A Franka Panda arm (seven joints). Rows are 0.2 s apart.
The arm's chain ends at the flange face. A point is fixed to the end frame.
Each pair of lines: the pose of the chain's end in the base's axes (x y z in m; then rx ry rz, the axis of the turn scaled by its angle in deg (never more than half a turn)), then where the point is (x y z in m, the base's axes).
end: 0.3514, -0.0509, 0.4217, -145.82, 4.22, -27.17
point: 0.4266 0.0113 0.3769
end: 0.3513, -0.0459, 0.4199, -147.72, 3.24, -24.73
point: 0.4240 0.0163 0.3711
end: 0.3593, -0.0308, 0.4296, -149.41, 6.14, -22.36
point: 0.4317 0.0282 0.3766
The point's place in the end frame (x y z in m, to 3 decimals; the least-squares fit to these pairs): 0.047 -0.026 0.093
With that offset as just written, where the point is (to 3 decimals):
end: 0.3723, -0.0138, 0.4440, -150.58, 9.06, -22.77
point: 0.447 0.041 0.389
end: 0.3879, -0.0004, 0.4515, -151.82, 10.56, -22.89
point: 0.463 0.052 0.395
